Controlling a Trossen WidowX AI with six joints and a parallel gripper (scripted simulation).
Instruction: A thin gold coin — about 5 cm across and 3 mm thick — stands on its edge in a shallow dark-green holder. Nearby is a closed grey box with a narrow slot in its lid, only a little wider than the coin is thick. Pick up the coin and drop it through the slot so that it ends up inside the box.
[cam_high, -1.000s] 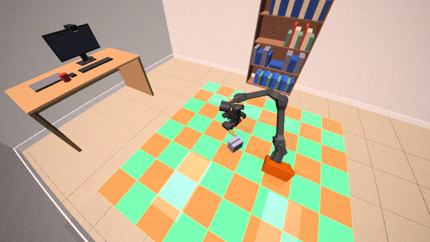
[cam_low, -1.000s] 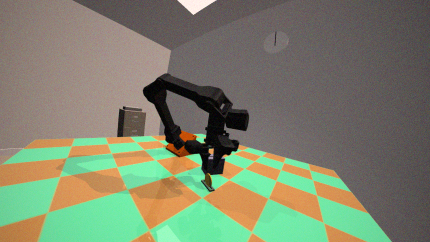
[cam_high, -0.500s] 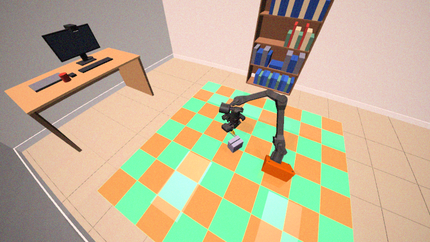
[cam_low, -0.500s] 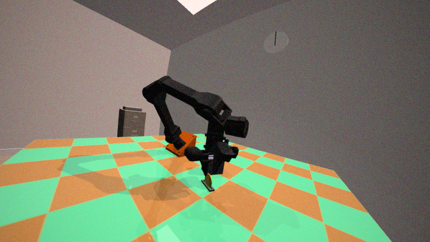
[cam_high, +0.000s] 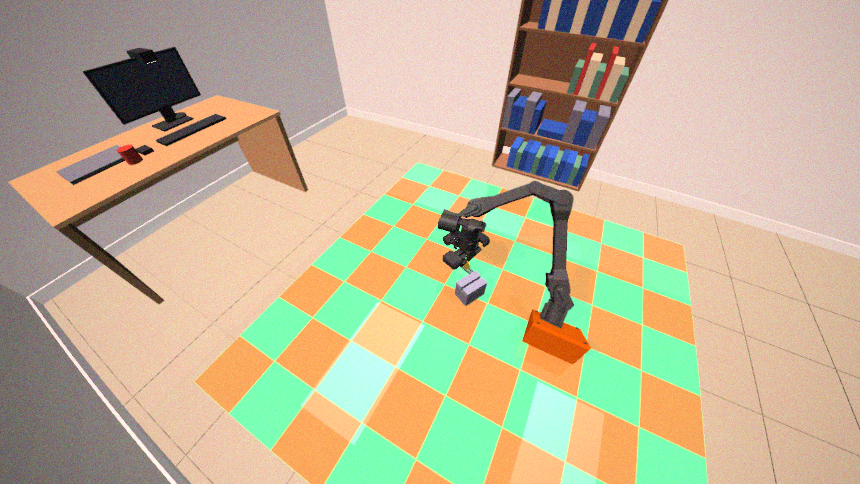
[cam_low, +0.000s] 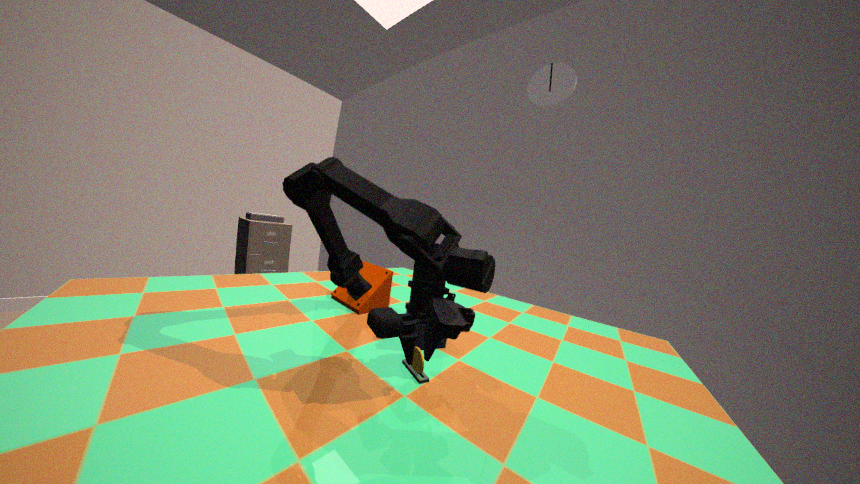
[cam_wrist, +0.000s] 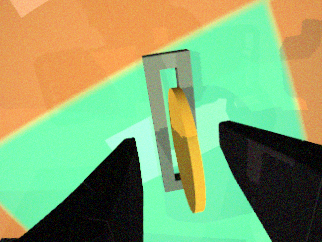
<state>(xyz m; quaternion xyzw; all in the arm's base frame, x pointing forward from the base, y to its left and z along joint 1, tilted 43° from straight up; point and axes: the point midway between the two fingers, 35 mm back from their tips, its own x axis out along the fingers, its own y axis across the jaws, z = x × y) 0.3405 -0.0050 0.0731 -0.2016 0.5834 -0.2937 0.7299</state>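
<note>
The gold coin lies right at my gripper tip.
</note>
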